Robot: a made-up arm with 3 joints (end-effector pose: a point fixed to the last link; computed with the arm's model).
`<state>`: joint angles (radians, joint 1 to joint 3).
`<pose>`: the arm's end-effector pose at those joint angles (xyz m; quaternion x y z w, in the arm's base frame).
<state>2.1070 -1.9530 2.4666</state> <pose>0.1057 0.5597 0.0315 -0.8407 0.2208 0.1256 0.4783</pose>
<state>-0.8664 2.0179 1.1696</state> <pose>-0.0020 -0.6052 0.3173 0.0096 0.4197 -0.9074 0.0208</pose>
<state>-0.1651 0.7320 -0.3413</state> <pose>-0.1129 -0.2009 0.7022 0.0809 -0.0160 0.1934 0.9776</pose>
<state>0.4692 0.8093 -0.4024</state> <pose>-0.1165 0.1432 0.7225 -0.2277 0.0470 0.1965 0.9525</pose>
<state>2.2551 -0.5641 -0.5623</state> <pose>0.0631 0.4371 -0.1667 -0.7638 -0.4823 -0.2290 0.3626</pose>
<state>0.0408 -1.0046 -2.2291</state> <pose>0.1357 -0.0837 0.7319 -0.0009 0.0204 0.9987 0.0460</pose>
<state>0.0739 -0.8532 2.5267</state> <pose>0.0632 -0.0657 0.7344 -0.0247 0.0274 0.7420 0.6694</pose>
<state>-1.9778 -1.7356 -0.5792</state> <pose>0.1929 -0.4553 -0.1693 0.3356 0.7650 -0.5033 0.2208</pose>
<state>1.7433 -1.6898 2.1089</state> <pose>0.1019 0.5680 0.2063 -0.7486 0.1592 0.1339 0.6295</pose>
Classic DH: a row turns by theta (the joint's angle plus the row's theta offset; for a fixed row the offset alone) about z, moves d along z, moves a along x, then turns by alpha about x. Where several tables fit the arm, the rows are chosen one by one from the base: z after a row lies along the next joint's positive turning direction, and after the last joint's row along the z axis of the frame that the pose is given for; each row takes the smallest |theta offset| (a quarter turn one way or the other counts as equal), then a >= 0, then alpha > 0; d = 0 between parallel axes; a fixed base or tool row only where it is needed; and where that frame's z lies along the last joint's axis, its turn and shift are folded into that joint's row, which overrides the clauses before.
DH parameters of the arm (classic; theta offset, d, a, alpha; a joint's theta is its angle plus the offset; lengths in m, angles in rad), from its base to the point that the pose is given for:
base (fixed): -1.5708 0.174 0 1.5708
joint 1: 0 -0.036 0.171 -1.5708
joint 2: 0.4015 0 -0.1152 0
joint 3: 0.5389 0 -0.0458 0
tool (fixed): 0.6304 0.554 0 0

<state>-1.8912 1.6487 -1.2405</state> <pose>-0.1109 -0.4584 -0.2036 0.7940 -0.1644 0.1186 0.5731</pose>
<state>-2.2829 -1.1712 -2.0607</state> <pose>0.1506 -0.3419 -0.2777 0.0410 -0.9083 0.4159 0.0188</pose>
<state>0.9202 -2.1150 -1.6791</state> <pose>0.1630 0.3007 0.6936 -0.1423 0.4206 0.8487 0.2872</pose>
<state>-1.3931 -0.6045 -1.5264</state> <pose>0.1018 -0.5526 0.2314 0.3106 0.5614 -0.6712 0.3713</pose>
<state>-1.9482 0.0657 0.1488</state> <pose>-0.0578 -0.4967 -0.0763 0.8224 -0.0885 0.0602 0.5587</pose>
